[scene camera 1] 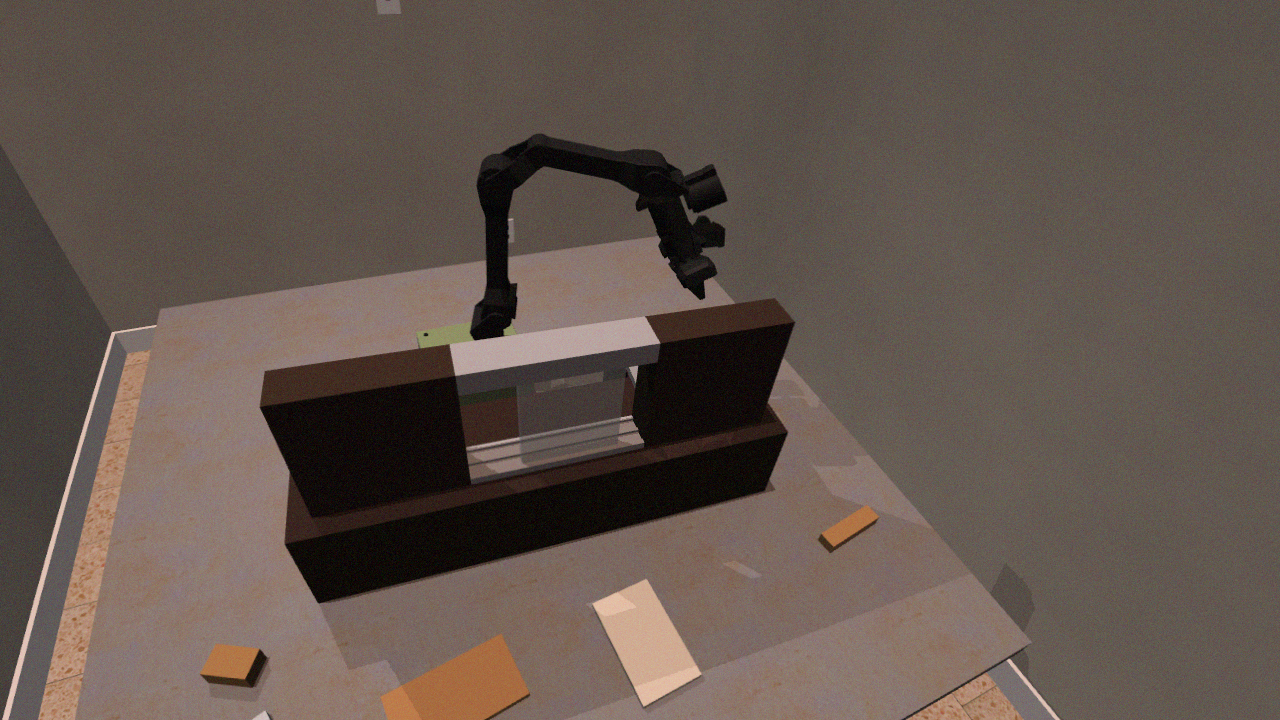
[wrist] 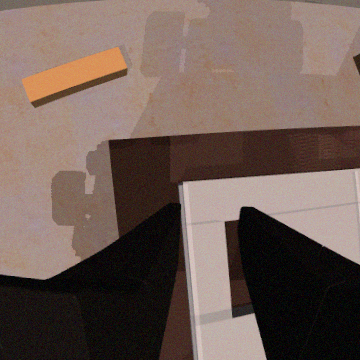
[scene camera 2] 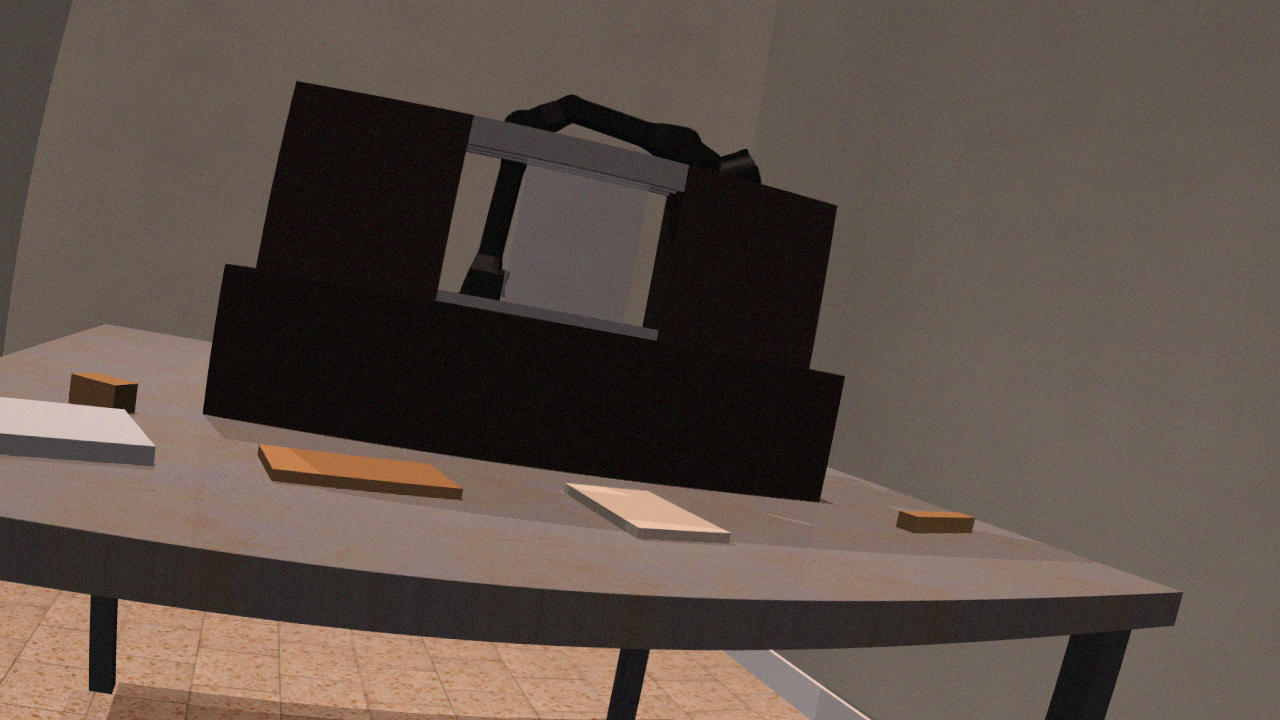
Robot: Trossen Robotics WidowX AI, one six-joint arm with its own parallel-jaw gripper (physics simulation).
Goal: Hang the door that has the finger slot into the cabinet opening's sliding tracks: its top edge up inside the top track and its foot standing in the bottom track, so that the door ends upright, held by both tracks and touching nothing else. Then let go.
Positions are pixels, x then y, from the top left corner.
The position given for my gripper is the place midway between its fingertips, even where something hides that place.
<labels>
my gripper: scene camera 1 700,296; wrist 209,216; not seen in scene camera 2 (hidden by a dark brown cabinet)
cream panel: scene camera 1; scene camera 2; not seen in the wrist view (out of frame)
same spot on cream panel: (scene camera 2: 644,515) = (scene camera 1: 646,664)
</labels>
